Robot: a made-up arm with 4 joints.
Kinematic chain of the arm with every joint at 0, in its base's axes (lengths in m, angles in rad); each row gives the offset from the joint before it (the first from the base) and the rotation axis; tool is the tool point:
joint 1: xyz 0 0 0.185 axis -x
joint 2: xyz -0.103 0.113 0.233 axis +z
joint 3: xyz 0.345 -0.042 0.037 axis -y
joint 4: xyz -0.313 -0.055 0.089 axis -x
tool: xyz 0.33 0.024 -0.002
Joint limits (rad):
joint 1: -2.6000..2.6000
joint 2: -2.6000..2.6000
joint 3: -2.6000..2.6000
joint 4: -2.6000..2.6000
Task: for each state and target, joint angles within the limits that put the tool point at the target. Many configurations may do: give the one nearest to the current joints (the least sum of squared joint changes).
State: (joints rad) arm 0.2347 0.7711 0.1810 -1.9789
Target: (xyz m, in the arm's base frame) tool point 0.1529 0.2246 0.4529
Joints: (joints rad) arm 0.2316 0.5709 1.3402 -1.8283
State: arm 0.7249 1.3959 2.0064 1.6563
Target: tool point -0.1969 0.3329 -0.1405
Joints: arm 1.3187 2.2159 2.2705 1.4656
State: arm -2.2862 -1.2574 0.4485 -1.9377
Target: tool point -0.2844 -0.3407 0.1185
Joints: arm -1.4986 -1.9062 1.1101 -1.9570
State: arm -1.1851 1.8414 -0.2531 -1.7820
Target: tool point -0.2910 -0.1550 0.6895
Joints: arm -1.0750 2.5150 0.5254 -1.6938
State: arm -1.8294 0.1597 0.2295 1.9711
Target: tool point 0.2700 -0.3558 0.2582
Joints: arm -1.7367 0.3428 0.0683 1.9842
